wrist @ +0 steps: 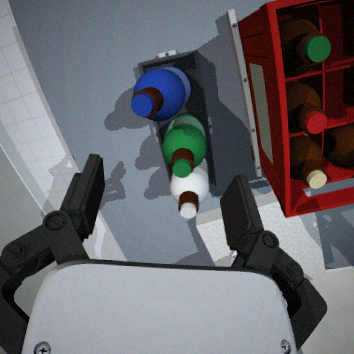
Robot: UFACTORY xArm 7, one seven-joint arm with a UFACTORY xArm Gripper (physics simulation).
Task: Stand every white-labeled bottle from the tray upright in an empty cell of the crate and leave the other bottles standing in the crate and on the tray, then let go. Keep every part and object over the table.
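Places are measured from the arm's base along level axes (x ahead, y left, z up), in centimetres.
Where they show: gripper, fingertip midpoint: (pixel 167 178).
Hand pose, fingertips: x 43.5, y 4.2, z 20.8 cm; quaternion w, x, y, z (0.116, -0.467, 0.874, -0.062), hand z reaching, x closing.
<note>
Each offset is from my fingertips to the top centre of the thing. "*": to the spot under its first point.
A white-labeled bottle @[dx -14.7, dy +4.2, dz -12.6 cm] (pixel 189 186) with a white cap stands at the near end of the dark tray @[* dx -0.9, dy -3.1, dz -26.1 cm] (pixel 206 95). A green bottle @[dx -6.7, dy +2.4, dz -12.6 cm] (pixel 184 144) stands behind it, and a blue bottle @[dx +2.6, dy +2.8, dz -12.1 cm] (pixel 167 95) stands at the tray's far end. The red crate @[* dx -3.2, dy -10.9, dz -13.0 cm] (pixel 275 115) at the right holds brown bottles with a green cap @[dx +2.9, dy -16.4, dz -12.3 cm] (pixel 317 48), a red cap @[dx -5.4, dy -15.6, dz -12.3 cm] (pixel 315 122) and a cream cap @[dx -14.3, dy -15.7, dz -12.3 cm] (pixel 316 179); another brown bottle @[* dx -12.6, dy -22.2, dz -16.7 cm] (pixel 344 145) shows at the right edge. My gripper (pixel 167 178) is open and empty, its fingers either side of the white-labeled bottle in the view, seemingly above it.
A light metal rail @[dx -5.2, dy -10.3, dz -25.6 cm] (pixel 245 87) runs between the tray and the crate. A pale speckled block (pixel 220 232) lies near the right finger, in front of the crate. A pale edge strip (pixel 45 110) runs down the left side. The crate's right part is cut off by the view.
</note>
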